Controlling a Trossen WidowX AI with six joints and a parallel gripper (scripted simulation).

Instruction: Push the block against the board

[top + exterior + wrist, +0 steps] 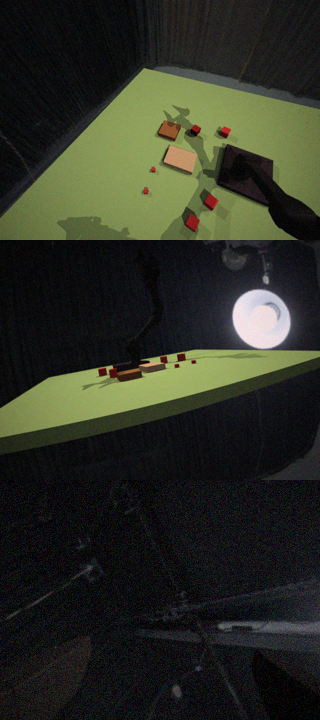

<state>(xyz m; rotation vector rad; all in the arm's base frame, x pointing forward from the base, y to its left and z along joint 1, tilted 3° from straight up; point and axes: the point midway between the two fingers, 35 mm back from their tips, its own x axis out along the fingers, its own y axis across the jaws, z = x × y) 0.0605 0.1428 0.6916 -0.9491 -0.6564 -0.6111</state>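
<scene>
My gripper tip is 730 mm above the square block, 310 mm short of it and 300 mm to the left of it. Round my gripper tip: board (730 mm below, 200 mm ahead, 150 mm to the right).
</scene>
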